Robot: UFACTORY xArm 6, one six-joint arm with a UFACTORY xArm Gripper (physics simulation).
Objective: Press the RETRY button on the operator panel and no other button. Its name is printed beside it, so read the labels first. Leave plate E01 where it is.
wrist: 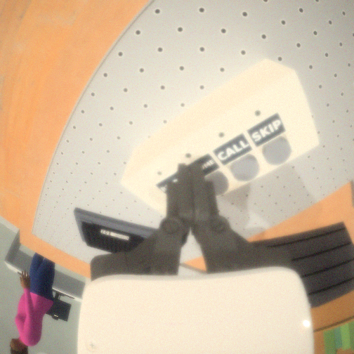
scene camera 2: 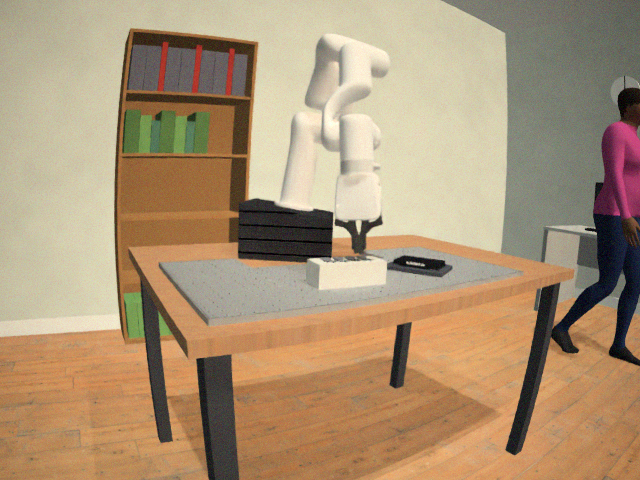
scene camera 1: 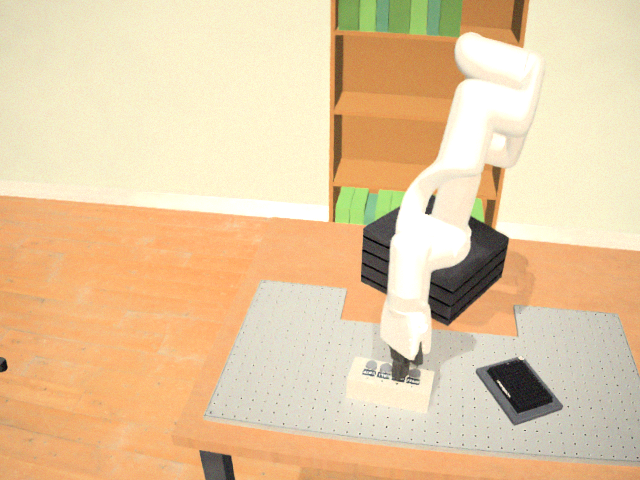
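Where they show: gripper, fingertip midpoint: (scene camera 2: 359, 253) (scene camera 1: 399, 376); arm's base, origin of the base link: (scene camera 2: 293, 207).
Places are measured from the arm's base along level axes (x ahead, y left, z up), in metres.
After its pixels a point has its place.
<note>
The cream operator panel (scene camera 1: 387, 396) {z -0.104, x 0.502, y -0.005 m} (scene camera 2: 351, 274) {z -0.103, x 0.502, y -0.013 m} (wrist: 215, 112) stands on the grey mat. In the wrist view the SKIP label (wrist: 266, 128) and CALL label (wrist: 232, 150) read clearly. The RESUME label (wrist: 206, 163) is partly covered, and the RETRY label (wrist: 161, 185) is mostly hidden. My gripper (scene camera 1: 399, 378) {z -0.060, x 0.482, y 0.011 m} (scene camera 2: 358, 251) {z -0.060, x 0.482, y 0.011 m} (wrist: 187, 177) is shut and empty, low over the panel. In scene camera 1 its tips overlap the third button, with the rightmost button (scene camera 1: 414, 372) {z -0.075, x 0.446, y 0.033 m} showing beside them. Contact cannot be told. A black plate (scene camera 1: 521, 386) {z -0.107, x 0.381, y 0.253 m} (scene camera 2: 421, 261) {z -0.105, x 0.388, y 0.243 m} (wrist: 98, 242) lies on a dark holder; its label is unreadable.
The perforated grey mat (scene camera 1: 289, 351) {z -0.131, x 0.425, y -0.252 m} (scene camera 2: 232, 294) {z -0.131, x 0.521, y -0.273 m} (wrist: 100, 130) lies on the wooden table (scene camera 2: 289, 330) {z -0.148, x 0.691, y -0.204 m}. The black slatted base (scene camera 1: 465, 258) {z -0.013, x 0.090, y 0.067 m} (scene camera 2: 284, 232) {z -0.060, x 0.148, y -0.067 m} (wrist: 320, 265) stands behind the panel. A bookshelf (scene camera 2: 122, 206) is at the wall. A person (scene camera 2: 617, 170) (wrist: 36, 305) is beyond the table.
</note>
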